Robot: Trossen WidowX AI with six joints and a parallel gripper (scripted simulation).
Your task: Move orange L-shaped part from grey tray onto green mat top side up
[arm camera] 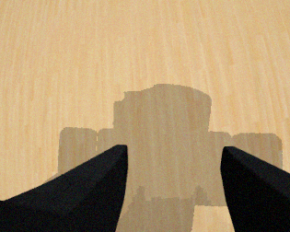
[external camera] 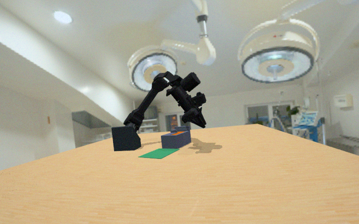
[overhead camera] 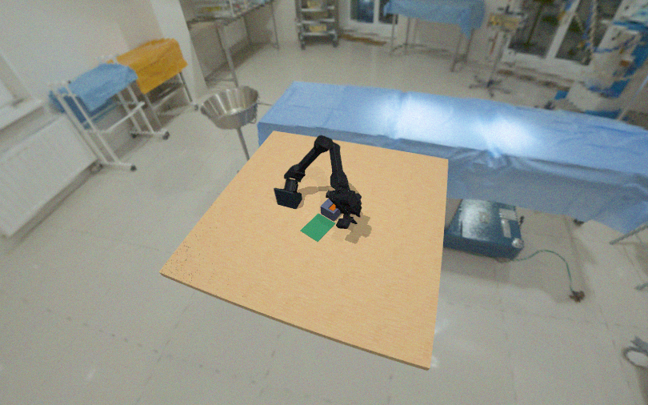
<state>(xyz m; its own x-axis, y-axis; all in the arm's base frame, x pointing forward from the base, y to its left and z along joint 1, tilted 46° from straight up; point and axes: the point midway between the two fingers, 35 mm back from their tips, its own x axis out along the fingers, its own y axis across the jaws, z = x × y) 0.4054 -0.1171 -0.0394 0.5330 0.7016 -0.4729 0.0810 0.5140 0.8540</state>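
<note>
The orange L-shaped part is 15 cm behind my gripper tip, 13 cm to the left of it and 5 cm below it. From my gripper tip the other things lie so: green mat 21 cm behind, 11 cm below, 3 cm to the right.
</note>
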